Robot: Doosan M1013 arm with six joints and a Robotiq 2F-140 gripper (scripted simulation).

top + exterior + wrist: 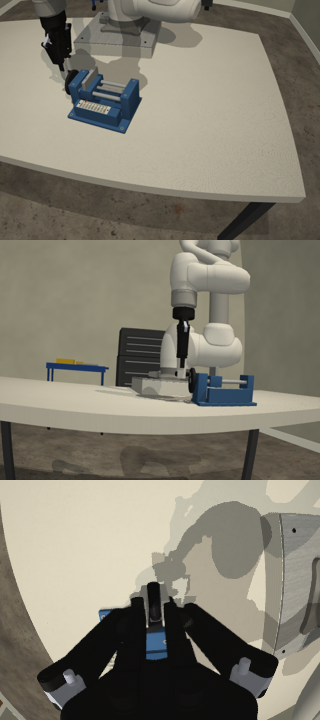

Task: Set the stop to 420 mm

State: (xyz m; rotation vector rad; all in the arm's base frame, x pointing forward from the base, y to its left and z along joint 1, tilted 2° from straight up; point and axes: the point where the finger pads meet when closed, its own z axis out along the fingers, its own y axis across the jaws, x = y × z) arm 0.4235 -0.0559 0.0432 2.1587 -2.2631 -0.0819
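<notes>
The black handwheel lies 10 mm ahead of my hand, 20 mm to the left of it and 20 mm below it. The rest, counted from my hand: stop block: 40 mm ahead, 110 mm to the left, 20 mm below.
</notes>
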